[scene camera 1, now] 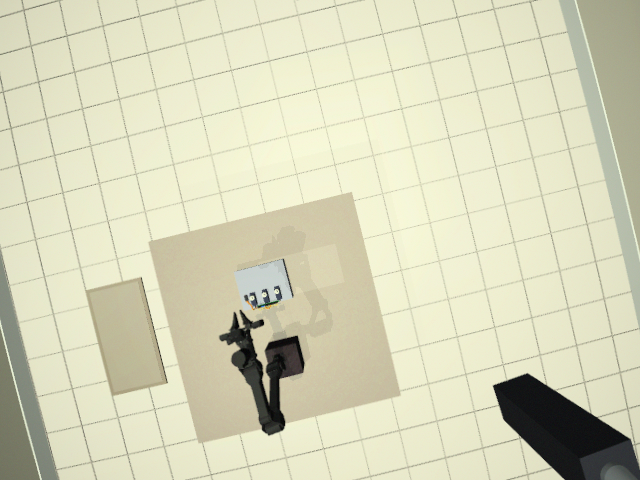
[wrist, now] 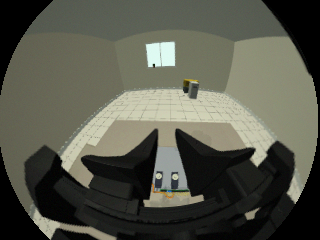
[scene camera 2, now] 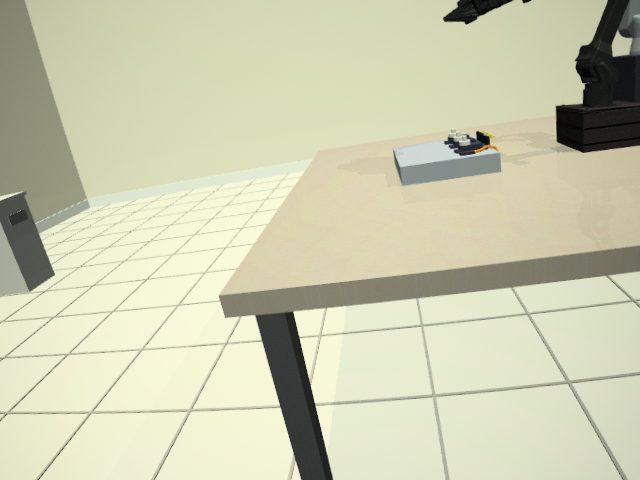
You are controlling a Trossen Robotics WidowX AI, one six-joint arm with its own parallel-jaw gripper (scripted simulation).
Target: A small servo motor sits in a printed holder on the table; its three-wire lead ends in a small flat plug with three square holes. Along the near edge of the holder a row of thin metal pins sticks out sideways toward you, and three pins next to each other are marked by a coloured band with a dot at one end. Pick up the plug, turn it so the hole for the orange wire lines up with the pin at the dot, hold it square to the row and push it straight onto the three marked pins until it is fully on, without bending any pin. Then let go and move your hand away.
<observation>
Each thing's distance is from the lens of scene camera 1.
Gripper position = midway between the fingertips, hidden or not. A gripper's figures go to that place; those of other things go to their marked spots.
my gripper [scene camera 1: 237, 310]: 1.12 m
grey printed holder [scene camera 1: 267, 276]: 1.39 m
</observation>
